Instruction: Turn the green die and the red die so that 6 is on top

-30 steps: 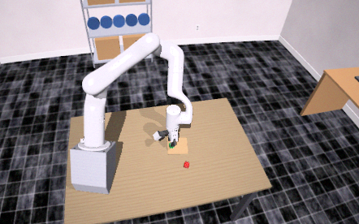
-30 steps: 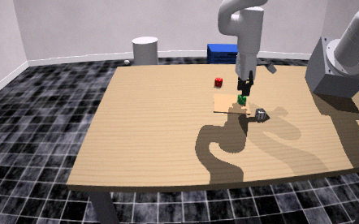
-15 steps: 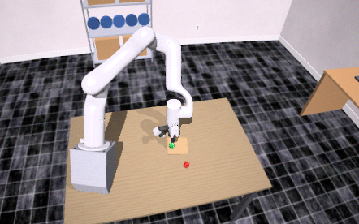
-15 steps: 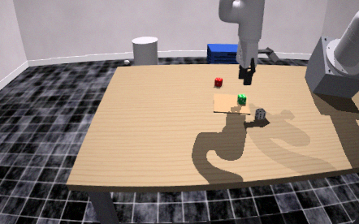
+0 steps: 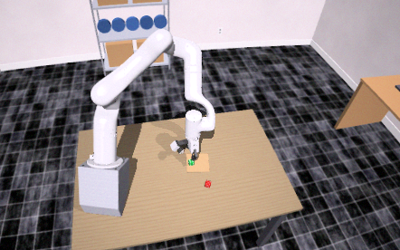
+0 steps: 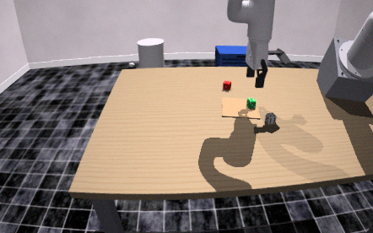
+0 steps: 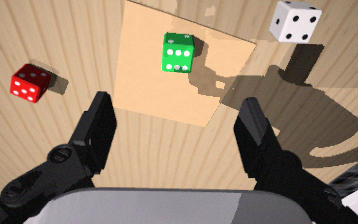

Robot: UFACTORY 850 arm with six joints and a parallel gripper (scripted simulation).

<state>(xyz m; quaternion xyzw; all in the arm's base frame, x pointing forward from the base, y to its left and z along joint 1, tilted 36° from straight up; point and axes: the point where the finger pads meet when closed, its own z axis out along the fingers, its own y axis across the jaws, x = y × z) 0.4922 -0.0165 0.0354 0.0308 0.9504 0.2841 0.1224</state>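
Right now the red die is 170 mm to the right of my hand, 100 mm below it and 50 mm ahead of it. From my hand the other things lie so: tan mat (110 mm below, 40 mm ahead); then green die (100 mm below); then white die (110 mm to the left, 100 mm below, 40 mm behind).
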